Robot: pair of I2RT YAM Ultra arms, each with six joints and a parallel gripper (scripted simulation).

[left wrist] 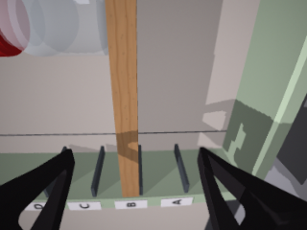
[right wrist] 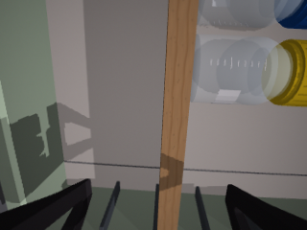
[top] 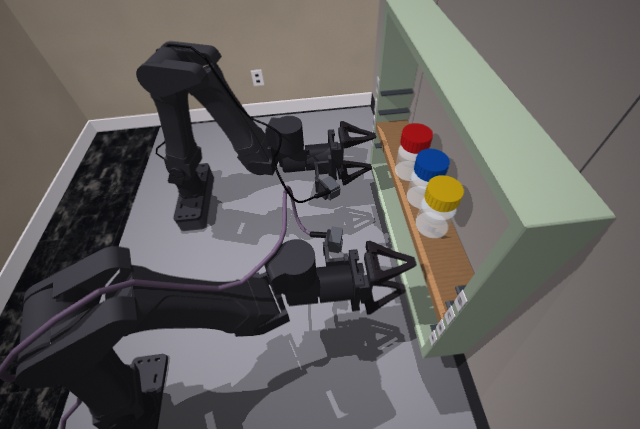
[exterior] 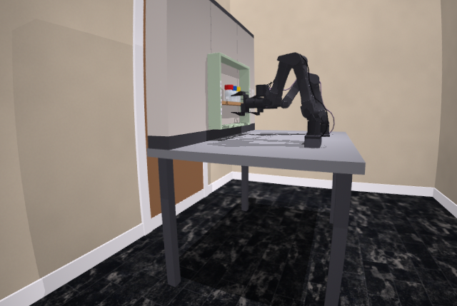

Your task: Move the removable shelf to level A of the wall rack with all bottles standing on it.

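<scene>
My right gripper is now 8 cm to the right of the yellow-capped bottle, 7 cm below it and 6 cm short of it. The rest, counted from my right hand: green wall rack: 15 cm to the left, 7 cm above, 6 cm ahead; then blue-capped bottle: 15 cm to the left, 7 cm above, 6 cm ahead; then wooden shelf: 15 cm to the left, 6 cm ahead, 1 cm above.
My left hand is 4 cm short of the rack slot and 9 cm to the right of it. Also, from my left hand: green wall rack: 8 cm ahead, 14 cm to the right, 7 cm above; wooden shelf: 8 cm ahead, 15 cm to the right, 1 cm above; red-capped bottle: 7 cm ahead, 8 cm to the right, 6 cm above.
</scene>
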